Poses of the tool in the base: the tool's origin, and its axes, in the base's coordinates. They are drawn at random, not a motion.
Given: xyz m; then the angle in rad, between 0 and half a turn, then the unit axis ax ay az.
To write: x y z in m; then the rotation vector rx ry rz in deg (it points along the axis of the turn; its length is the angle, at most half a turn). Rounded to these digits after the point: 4 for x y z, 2 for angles.
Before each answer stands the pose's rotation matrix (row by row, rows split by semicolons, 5 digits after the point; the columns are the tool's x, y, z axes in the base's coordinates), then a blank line. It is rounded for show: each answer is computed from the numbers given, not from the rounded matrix.
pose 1, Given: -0.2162 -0.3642 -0.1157 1.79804 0.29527 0.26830 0.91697
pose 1, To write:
-0.11847 -0.79633 0.59315; 0.99046 -0.13709 0.01377; 0.07035 0.58913 0.80497

-0.2162 -0.3642 -0.1157 30.42 27.64 94.47
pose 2, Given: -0.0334 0.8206 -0.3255 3.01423 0.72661 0.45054 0.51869
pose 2, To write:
0.05976 0.58621 0.80795; 0.71797 -0.58757 0.37320; 0.69350 0.55779 -0.45599

-0.0334 0.8206 -0.3255 125.49 77.81 89.58
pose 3, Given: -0.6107 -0.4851 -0.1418 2.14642 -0.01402 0.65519 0.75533
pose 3, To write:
-0.54405 -0.64780 0.53326; 0.61943 0.11860 0.77604; -0.56596 0.75252 0.33674

-0.6107 -0.4851 -0.1418 -1.72 80.58 92.89
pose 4, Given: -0.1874 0.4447 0.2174 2.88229 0.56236 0.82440 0.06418
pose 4, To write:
-0.34465 0.89526 0.28236; 0.92817 0.36998 -0.04014; -0.14040 0.24824 -0.95847

-0.1874 0.4447 0.2174 92.87 136.14 10.60
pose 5, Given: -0.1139 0.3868 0.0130 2.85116 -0.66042 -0.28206 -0.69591
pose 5, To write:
-0.10408 0.56404 0.81916; 0.16547 -0.80234 0.57348; 0.98071 0.19523 -0.00982

-0.1139 0.3868 0.0130 -107.89 -46.08 -113.68
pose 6, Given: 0.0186 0.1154 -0.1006 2.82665 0.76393 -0.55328 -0.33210
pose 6, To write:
0.18766 -0.72167 -0.66631; -0.92742 -0.35363 0.12181; -0.32354 0.59509 -0.73566

0.0186 0.1154 -0.1006 123.72 -89.61 -53.79
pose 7, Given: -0.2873 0.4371 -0.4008 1.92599 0.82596 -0.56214 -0.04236
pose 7, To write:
0.57169 -0.58606 -0.57420; -0.66549 0.07812 -0.74231; 0.47989 0.80649 -0.34535

-0.2873 0.4371 -0.4008 91.15 -62.03 -4.67
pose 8, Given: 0.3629 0.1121 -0.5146 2.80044 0.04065 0.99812 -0.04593
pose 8, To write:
-0.93916 0.09418 0.33032; 0.06344 0.99269 -0.10265; -0.33757 -0.07544 -0.93827

0.3629 0.1121 -0.5146 6.52 160.15 -7.37
